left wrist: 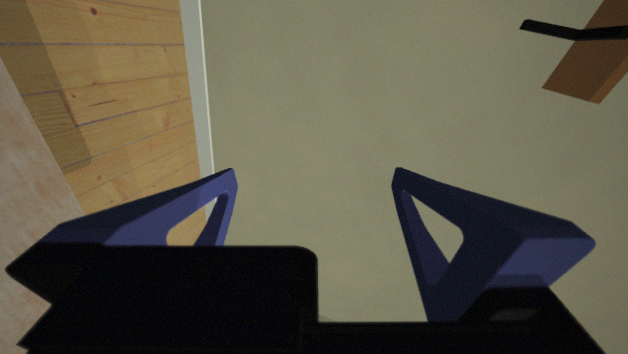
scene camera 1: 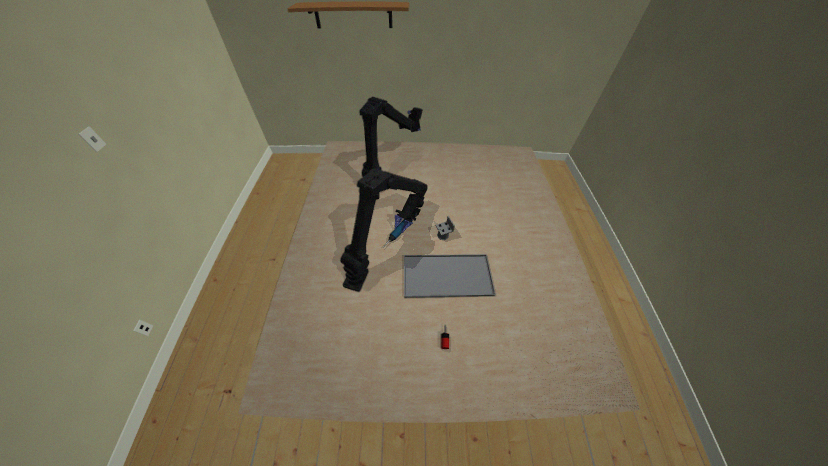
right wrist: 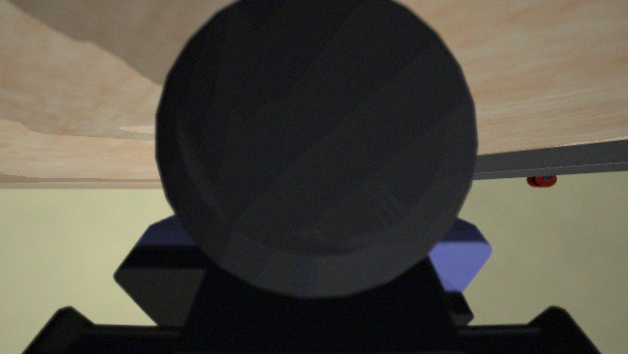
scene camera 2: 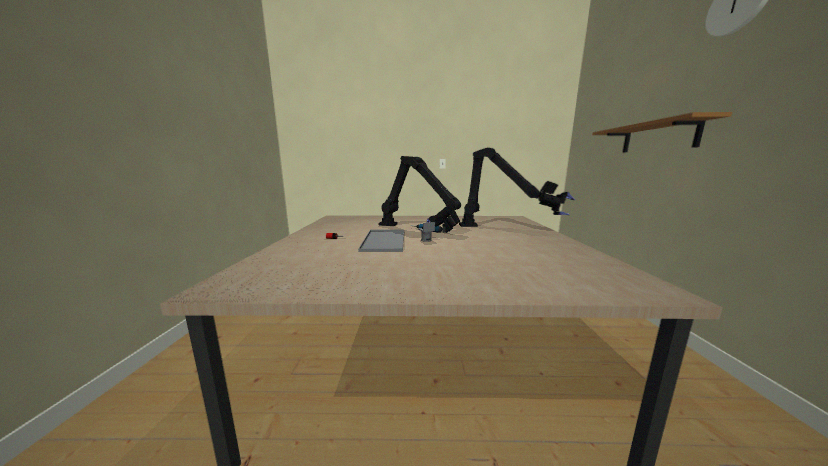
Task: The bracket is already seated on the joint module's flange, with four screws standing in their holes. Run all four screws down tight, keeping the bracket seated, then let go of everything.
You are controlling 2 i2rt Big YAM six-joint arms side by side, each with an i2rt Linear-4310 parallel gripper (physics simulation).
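Places are measured from the left arm's base along level axes (x up, y back, z right), in centimetres.
Where they show: left gripper, fingertip midpoint: (left wrist: 314, 176) (scene camera 2: 571, 207); right gripper, fingertip midpoint: (scene camera 1: 398, 230); left arm's base at its link origin: (scene camera 2: 468, 225); right arm's base at its link origin: (scene camera 1: 356, 278) (scene camera 2: 388, 224).
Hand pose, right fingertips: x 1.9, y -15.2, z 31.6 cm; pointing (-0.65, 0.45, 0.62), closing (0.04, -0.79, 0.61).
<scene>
Each offset is from my right fingertips to the centre of the thing. "spot": to the spot under its first point. Level surfaces: height alone.
The pale bracket @(dx +6.3, dy -23.7, dz +2.6 cm) (scene camera 1: 444, 226) (scene camera 2: 428, 226) sits on the dark joint module @(dx +1.3, dy -23.7, dz +2.6 cm) (scene camera 1: 442, 236) (scene camera 2: 426, 236), which stands on the table; screws show as dark specks, their depth too small to tell. My right gripper (scene camera 1: 401, 224) is shut on a teal power screwdriver @(dx +0.1, dy +0.5, dz +0.7 cm) (scene camera 1: 397, 232) (scene camera 2: 419, 226), held low over the table beside the module, its bit pointing away from the bracket in scene camera 1. Its dark round end @(spot: dx +0.7, dy -6.8, dz -8.8 cm) (right wrist: 315, 150) hides the fingertips in the right wrist view. My left gripper (scene camera 2: 569, 205) (left wrist: 314, 176) is open and empty, raised far from the module and facing the wall.
A shallow grey tray @(dx -1.1, dy -22.9, dz +26.6 cm) (scene camera 1: 449, 296) (scene camera 2: 381, 250) (right wrist: 550, 157) lies near the module. A red-handled screwdriver @(dx -0.2, dy -17.8, dz +55.6 cm) (scene camera 1: 444, 341) (scene camera 2: 332, 236) (right wrist: 541, 181) lies beyond it on the table @(dx -1.9 cm) (scene camera 1: 347, 358) (scene camera 2: 440, 283). A wooden shelf (scene camera 1: 348, 6) (scene camera 2: 663, 123) (left wrist: 580, 65) hangs on the wall.
</scene>
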